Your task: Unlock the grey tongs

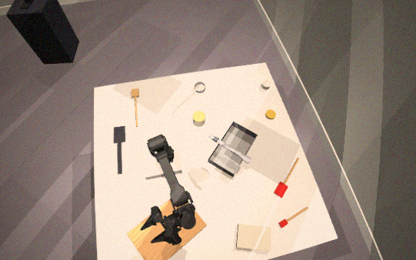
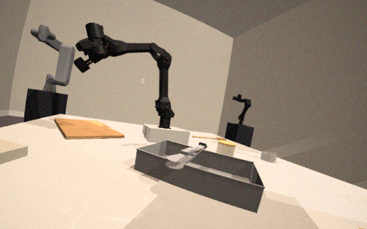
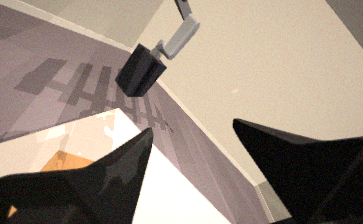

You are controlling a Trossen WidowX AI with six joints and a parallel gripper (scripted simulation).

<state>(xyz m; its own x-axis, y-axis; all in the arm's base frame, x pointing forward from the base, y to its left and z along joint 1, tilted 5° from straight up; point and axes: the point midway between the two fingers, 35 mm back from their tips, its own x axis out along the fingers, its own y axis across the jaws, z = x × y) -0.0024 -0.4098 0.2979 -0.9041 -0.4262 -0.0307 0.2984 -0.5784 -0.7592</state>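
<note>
Right now the roasting tin is 45 cm ahead of my gripper tip, 49 cm to the left of it and 32 cm below it. Also, from my gripper tip: black spatula 26 cm behind, 55 cm to the left, 34 cm below; then wooden board 5 cm ahead, 4 cm to the left, 34 cm below; then pale board 51 cm ahead, 2 cm to the right, 33 cm below.
</note>
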